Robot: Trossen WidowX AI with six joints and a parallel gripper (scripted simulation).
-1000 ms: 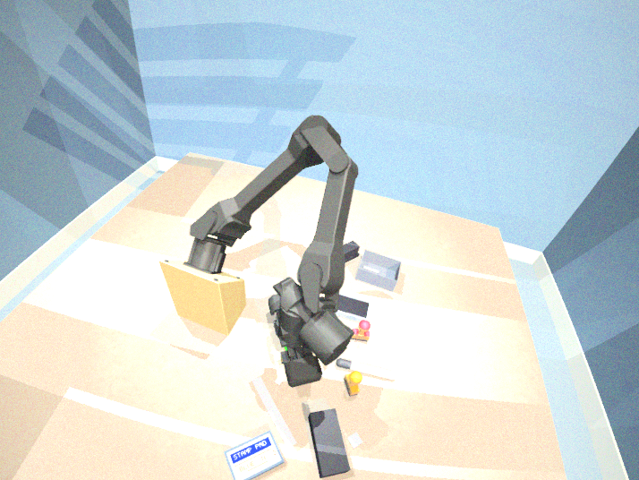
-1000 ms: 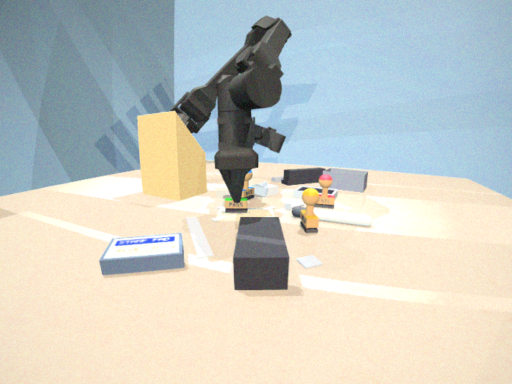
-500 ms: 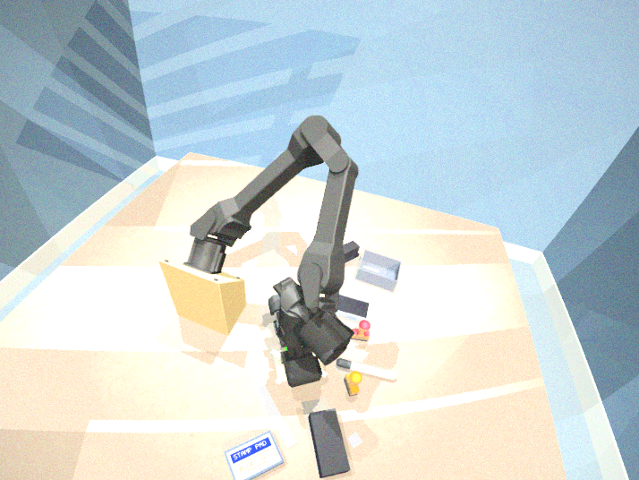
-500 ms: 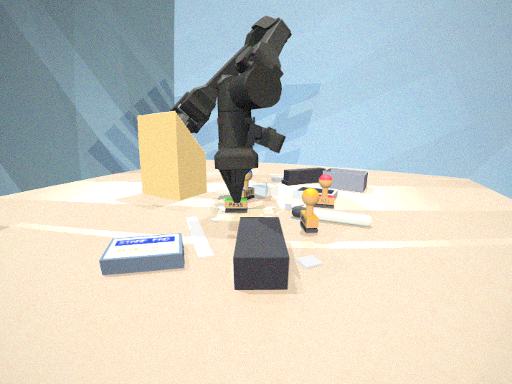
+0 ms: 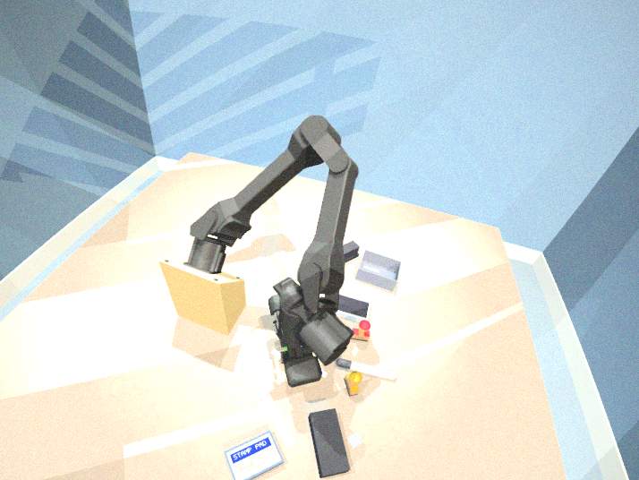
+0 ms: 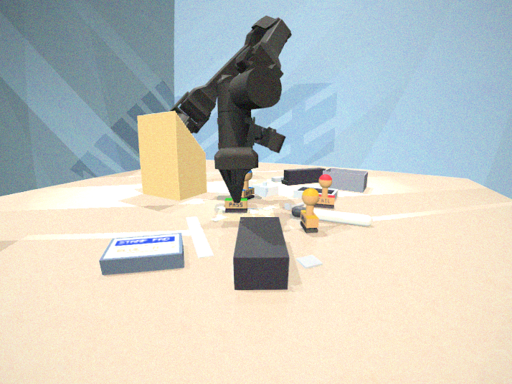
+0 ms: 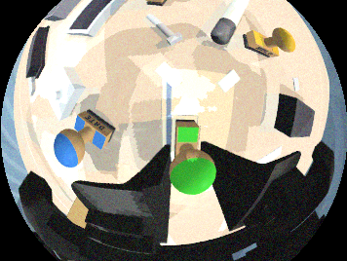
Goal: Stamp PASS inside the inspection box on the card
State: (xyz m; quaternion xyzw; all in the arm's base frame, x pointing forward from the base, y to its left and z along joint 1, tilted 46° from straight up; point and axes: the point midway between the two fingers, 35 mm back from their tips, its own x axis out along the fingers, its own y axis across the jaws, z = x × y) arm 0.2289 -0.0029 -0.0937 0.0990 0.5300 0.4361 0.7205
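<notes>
Now: gripper tip 2 cm short of the white card, 2 cm above it and 1 cm to the left of it. The rest, counted from my gripper tip: yellow-knobbed stamp: 14 cm ahead, 2 cm to the right; then green knob stamp: right at my gripper tip; then blue-knobbed stamp: 9 cm to the left, 3 cm behind.
</notes>
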